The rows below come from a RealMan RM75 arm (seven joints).
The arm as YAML. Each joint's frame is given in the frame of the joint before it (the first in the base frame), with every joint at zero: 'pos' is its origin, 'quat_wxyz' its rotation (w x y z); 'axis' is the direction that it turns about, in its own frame. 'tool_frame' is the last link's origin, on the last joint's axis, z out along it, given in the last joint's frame.
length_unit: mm
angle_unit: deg
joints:
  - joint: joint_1
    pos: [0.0, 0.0, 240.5]
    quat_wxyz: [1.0, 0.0, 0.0, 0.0]
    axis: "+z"
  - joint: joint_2
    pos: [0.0, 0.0, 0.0]
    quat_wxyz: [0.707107, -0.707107, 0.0, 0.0]
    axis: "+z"
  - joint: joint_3
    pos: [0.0, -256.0, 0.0]
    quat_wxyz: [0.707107, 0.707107, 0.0, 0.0]
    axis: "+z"
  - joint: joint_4
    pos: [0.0, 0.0, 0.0]
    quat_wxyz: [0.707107, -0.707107, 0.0, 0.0]
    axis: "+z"
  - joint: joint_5
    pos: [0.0, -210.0, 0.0]
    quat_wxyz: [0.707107, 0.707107, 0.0, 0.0]
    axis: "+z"
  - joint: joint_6
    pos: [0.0, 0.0, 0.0]
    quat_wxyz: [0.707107, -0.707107, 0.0, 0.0]
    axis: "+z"
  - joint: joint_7
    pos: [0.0, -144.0, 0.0]
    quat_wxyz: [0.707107, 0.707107, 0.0, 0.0]
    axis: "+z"
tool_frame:
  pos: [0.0, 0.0, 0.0]
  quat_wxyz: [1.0, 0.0, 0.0, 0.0]
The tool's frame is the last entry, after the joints.
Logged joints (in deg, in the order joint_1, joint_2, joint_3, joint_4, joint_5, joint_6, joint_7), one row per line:
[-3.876 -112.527 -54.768 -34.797 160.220 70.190 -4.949]
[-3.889 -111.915 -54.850 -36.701 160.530 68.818 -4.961]
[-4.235 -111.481 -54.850 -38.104 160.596 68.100 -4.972]
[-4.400 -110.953 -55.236 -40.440 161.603 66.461 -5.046]
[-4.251 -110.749 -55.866 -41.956 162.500 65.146 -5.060]
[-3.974 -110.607 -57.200 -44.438 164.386 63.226 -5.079]
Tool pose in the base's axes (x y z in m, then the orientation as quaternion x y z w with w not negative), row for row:
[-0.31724 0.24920 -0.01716 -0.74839 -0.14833 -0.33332 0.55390]
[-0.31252 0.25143 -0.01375 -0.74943 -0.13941 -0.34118 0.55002]
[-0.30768 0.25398 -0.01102 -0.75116 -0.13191 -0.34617 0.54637]
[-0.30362 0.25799 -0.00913 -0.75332 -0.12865 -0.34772 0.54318]
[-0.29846 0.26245 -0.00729 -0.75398 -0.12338 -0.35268 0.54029]
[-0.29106 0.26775 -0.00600 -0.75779 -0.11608 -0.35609 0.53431]
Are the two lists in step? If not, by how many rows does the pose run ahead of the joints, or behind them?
The pose runs 2 rows behind the joints: the pose in row i belongs to the joints in row i - 2.
